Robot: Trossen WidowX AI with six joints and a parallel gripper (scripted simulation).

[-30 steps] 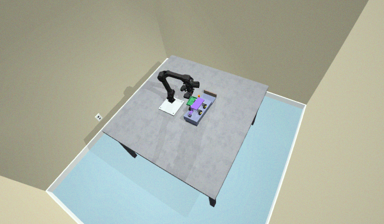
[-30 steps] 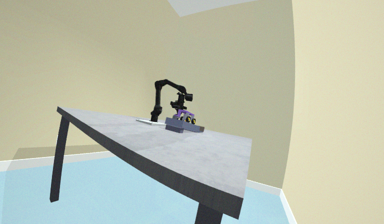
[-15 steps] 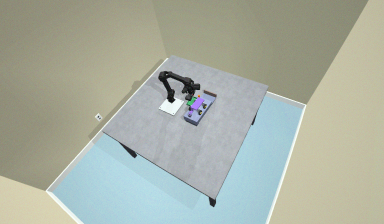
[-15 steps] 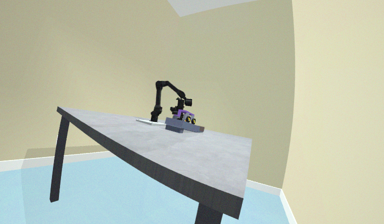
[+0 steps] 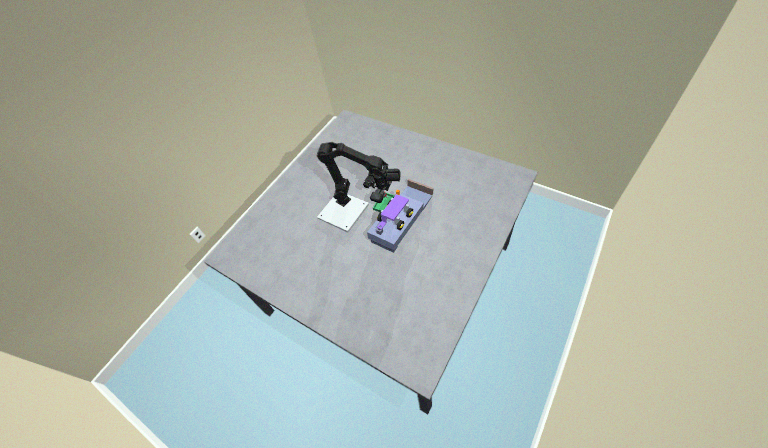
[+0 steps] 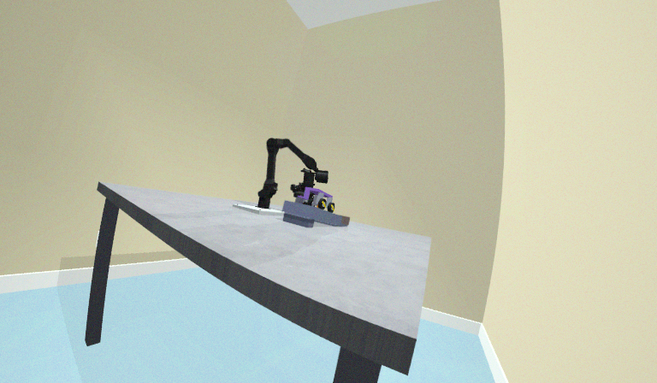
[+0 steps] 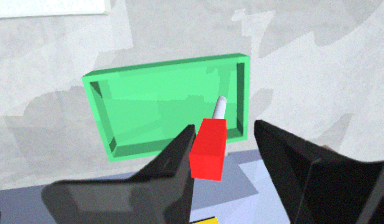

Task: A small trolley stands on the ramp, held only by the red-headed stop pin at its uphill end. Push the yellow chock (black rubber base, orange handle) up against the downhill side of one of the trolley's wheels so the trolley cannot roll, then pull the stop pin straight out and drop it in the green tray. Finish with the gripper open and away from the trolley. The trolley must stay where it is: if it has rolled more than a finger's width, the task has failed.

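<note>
Now: gripper tip 60 mm above the green tray, 30 mm to the left of it and 10 mm short of it. Round my gripper tip: stop pin (10 mm below); then yellow chock (90 mm ahead, 30 mm above, 20 mm to the right); then pale blue ramp (150 mm ahead, 100 mm to the right).
</note>
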